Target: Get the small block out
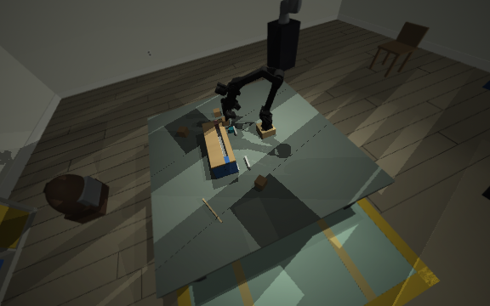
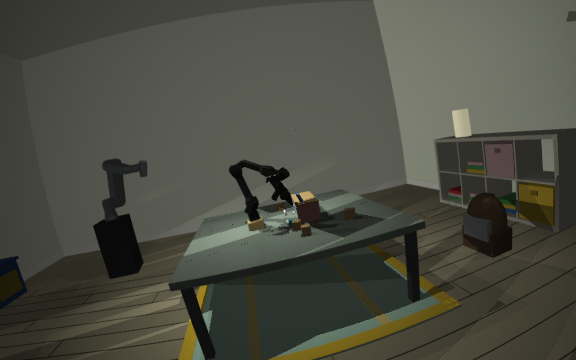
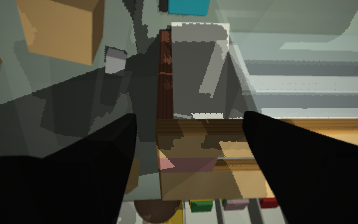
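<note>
My gripper tip is 2 cm past the teal block, 1 cm to the right of it and 12 cm above it. Also, from my gripper tip: tan box 9 cm ahead, 15 cm to the left, 7 cm below; then thin stick 35 cm ahead, 48 cm to the left, 13 cm below.
</note>
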